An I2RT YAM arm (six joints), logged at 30 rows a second.
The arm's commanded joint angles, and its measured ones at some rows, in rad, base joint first. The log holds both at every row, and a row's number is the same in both.
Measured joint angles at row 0:
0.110, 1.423, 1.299, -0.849, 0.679, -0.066
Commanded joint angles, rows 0 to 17:
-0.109, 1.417, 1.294, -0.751, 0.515, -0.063
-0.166, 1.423, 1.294, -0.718, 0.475, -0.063
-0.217, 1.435, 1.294, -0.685, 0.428, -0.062
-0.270, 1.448, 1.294, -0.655, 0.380, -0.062
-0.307, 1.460, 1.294, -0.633, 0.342, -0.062
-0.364, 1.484, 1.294, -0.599, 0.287, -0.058
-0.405, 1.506, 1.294, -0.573, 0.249, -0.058
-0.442, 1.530, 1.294, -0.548, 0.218, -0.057
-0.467, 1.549, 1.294, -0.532, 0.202, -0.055
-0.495, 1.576, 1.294, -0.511, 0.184, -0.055
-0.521, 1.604, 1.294, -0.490, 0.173, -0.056
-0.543, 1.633, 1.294, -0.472, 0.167, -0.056
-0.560, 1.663, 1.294, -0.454, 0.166, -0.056
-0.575, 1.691, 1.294, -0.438, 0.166, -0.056
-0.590, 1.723, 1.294, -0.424, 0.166, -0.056
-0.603, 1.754, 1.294, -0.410, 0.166, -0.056
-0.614, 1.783, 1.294, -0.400, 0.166, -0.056
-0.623, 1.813, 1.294, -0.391, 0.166, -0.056
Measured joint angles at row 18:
-0.591, 1.724, 1.298, -0.413, 0.210, -0.064
